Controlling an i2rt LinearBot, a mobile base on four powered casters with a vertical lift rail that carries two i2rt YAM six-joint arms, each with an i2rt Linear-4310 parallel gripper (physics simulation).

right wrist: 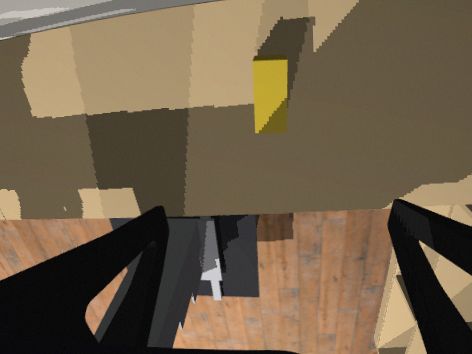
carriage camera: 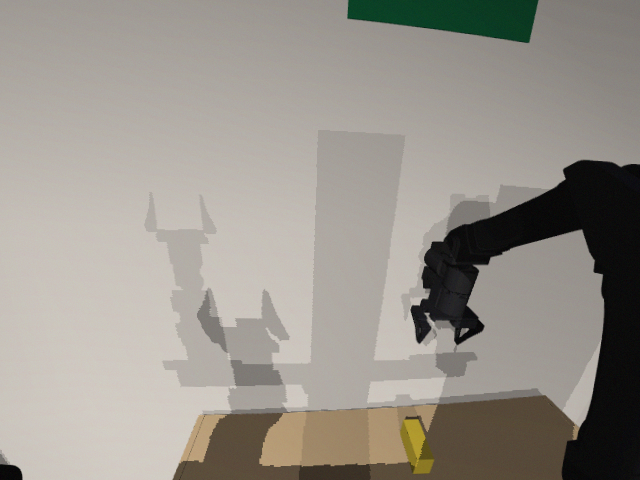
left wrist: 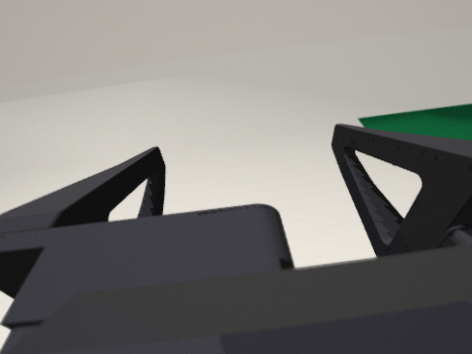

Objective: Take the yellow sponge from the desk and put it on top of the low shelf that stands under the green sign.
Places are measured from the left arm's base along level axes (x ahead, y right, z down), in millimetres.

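Pixels of known places: left gripper, fingertip midpoint: (left wrist: 247,145); right gripper, fingertip midpoint: (right wrist: 277,215) (carriage camera: 437,342).
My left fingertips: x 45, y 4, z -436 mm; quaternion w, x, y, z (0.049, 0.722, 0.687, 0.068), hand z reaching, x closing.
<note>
Behind a point stands the place of what it marks.
The yellow sponge (carriage camera: 415,439) @[y 630, x 301, z 274 mm] (right wrist: 270,90) @[y 638, x 315, z 274 mm] lies flat and free on a tan wooden top (carriage camera: 232,439) @[y 119, x 344, z 336 mm] (right wrist: 140,75) @[y 434, x 337, z 336 mm] against the wall. The frames do not tell whether this top is the desk or the low shelf. The green sign (carriage camera: 444,15) @[y 591, x 462, z -727 mm] (left wrist: 430,122) @[y 590, x 462, z -843 mm] is on the wall above, partly cut off in both views. My right gripper (carriage camera: 438,343) @[y 639, x 331, z -32 mm] (right wrist: 277,215) @[y 639, x 331, z -32 mm] is open and empty, well above the top and apart from the sponge. My left gripper (left wrist: 247,145) @[y 4, x 45, z -436 mm] is open and empty, facing the pale wall.
In the right wrist view, the near edge of the top runs across the middle, with a wooden floor (right wrist: 320,280) @[y 878, x -787, z 946 mm] below it. A dark grey base part (right wrist: 242,270) stands there, and a tan object (right wrist: 395,325) @[y 1288, x -1054, z 867 mm] shows partly at the lower right. Arm shadows fall on the wall and top.
</note>
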